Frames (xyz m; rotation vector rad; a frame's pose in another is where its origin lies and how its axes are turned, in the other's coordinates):
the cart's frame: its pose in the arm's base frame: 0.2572 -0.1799 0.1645 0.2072 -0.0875 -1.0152
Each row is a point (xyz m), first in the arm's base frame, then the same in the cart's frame.
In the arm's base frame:
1: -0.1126 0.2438 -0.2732
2: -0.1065 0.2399 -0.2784
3: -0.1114 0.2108 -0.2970
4: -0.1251 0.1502 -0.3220
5: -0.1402 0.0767 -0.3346
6: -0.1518 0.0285 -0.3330
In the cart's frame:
1: -0.5445 -0.1852 -0.4209
2: -0.5378 -0.1832 -0.4265
3: -0.5152 -0.2061 -0.4400
4: -0.4703 -0.2537 -0.4541
5: -0.4155 -0.3064 -0.4543
6: -0.3806 -0.3404 -0.4444

